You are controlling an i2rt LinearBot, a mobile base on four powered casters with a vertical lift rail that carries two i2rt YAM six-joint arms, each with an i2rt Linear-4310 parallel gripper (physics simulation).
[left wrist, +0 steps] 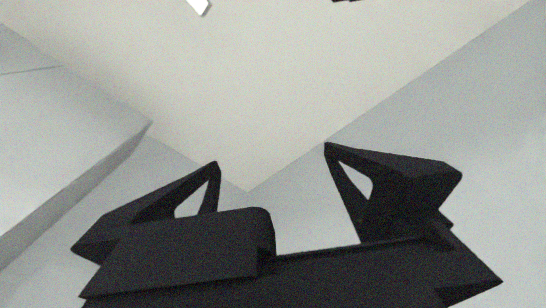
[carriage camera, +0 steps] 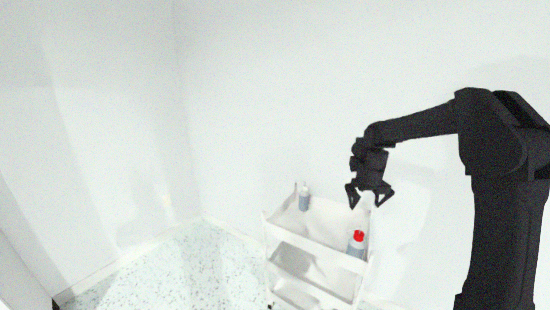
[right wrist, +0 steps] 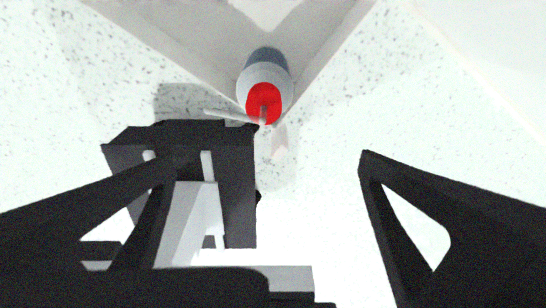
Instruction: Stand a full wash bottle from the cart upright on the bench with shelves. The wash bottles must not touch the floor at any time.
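Places are measured from the left arm's base along level axes (x ahead, y left, z up), in millimetres.
Pixels of known places: left gripper, fingertip midpoint: [left wrist: 270, 157]; right gripper, fingertip midpoint: [carriage camera: 364, 207] [right wrist: 266, 162].
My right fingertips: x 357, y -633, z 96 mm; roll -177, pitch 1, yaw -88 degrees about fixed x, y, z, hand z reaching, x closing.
Note:
For each thing: its top centre in the pictures, then the offset to it from my right fingertips. "spot": a spot on its surface instead. Level surfaces: height alone.
- wash bottle with a red cap, top centre: [right wrist: 249, 122] [carriage camera: 358, 226] dz -70, dx -10, dy +14 mm
- white cart, surface spot: [right wrist: 165, 54] spot: dz -182, dx +18, dy +113 mm
- second bottle, top centre: [carriage camera: 303, 181] dz -70, dx +356, dy +126 mm
- Speckled floor, surface height: dz -906 mm
A wash bottle with a red cap [carriage camera: 357, 246] [right wrist: 264, 75] and blue-grey liquid stands upright in a near corner of the top tray of the white cart [carriage camera: 310, 241] [right wrist: 165, 54]. A second bottle [carriage camera: 304, 200], with a pale cap and blue-grey liquid, stands at the tray's back left corner in the carriage view. My right gripper [carriage camera: 366, 206] [right wrist: 266, 162] is open and empty, pointing down above the tray, higher than the red cap and apart from it. My left gripper [left wrist: 270, 157] is open and empty, pointing up toward the ceiling. The bench with shelves cannot be made out.
The cart's lower shelves [carriage camera: 312, 267] show below the top tray. A white wall [carriage camera: 260, 100] stands behind the cart. Speckled floor [carriage camera: 185, 270] lies left of the cart in the carriage view. Part of the robot's dark base [right wrist: 240, 200] shows in the right wrist view.

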